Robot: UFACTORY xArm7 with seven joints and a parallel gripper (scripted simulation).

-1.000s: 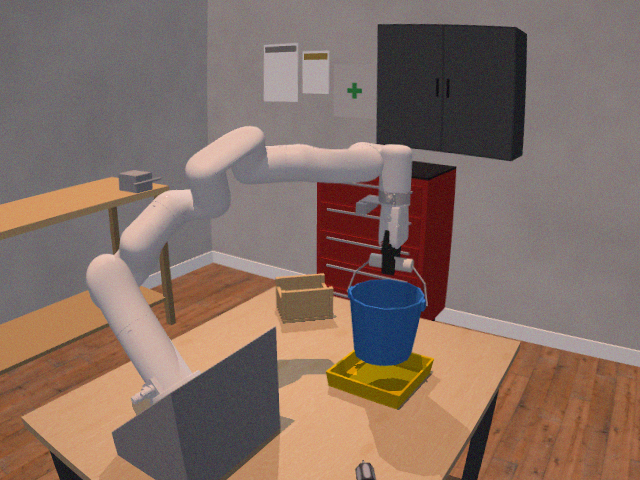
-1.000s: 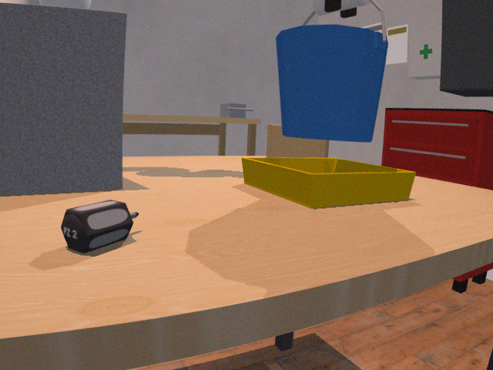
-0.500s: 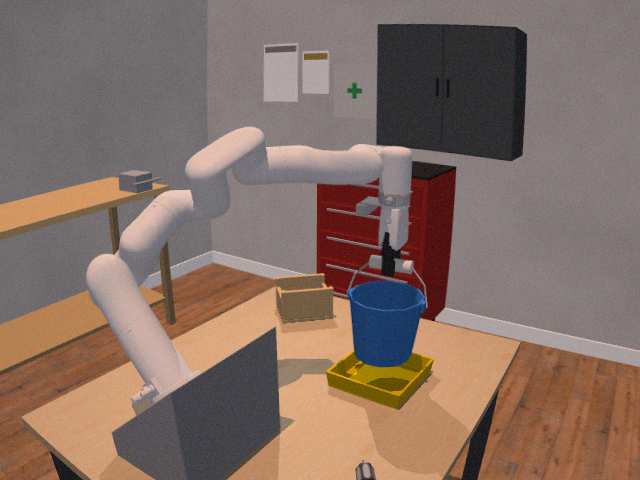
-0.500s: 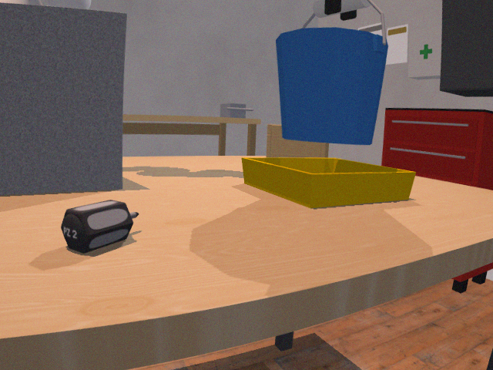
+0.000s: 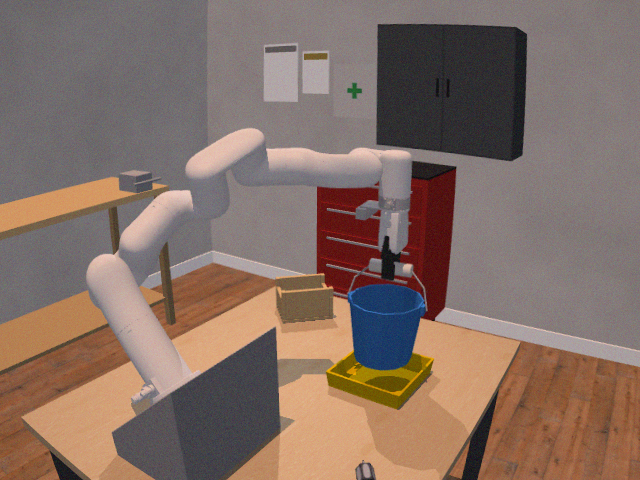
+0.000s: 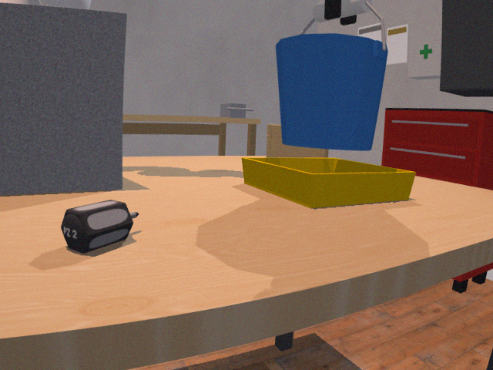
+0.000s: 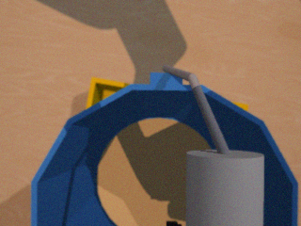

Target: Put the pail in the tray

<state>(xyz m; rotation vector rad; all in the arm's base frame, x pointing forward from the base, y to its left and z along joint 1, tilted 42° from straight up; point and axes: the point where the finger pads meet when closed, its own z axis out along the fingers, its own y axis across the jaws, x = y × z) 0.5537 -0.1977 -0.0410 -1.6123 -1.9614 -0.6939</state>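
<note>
Now: hand 1 cm past the blue pail and 9 cm above it. The rest, counted from my hand: pail wire handle: 1 cm behind, 3 cm below; then yellow drip tray: 2 cm behind, 30 cm below; then wooden crate: 20 cm ahead, 41 cm to the left, 26 cm below.
</note>
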